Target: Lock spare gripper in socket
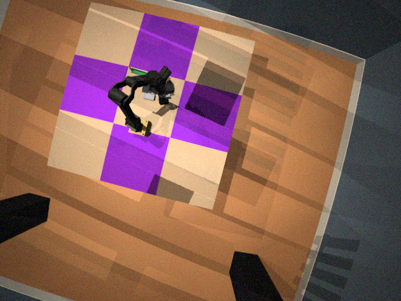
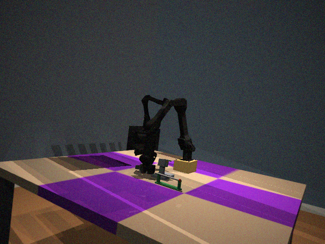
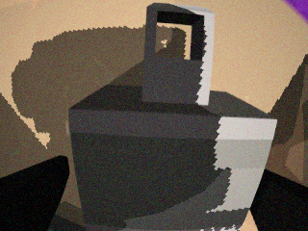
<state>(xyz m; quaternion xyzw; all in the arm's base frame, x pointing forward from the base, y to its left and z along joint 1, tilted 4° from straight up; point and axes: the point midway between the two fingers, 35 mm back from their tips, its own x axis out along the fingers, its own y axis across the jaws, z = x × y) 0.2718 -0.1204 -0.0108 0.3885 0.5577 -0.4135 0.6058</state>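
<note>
Now: the mount 10 mm ahead of my gripper tip, 110 mm to the left of it and 40 mm above it. Also, from my gripper tip: green rack (130 mm ahead, 210 mm to the left, 20 mm above); then spare gripper (10 mm to the right, 10 mm above).
</note>
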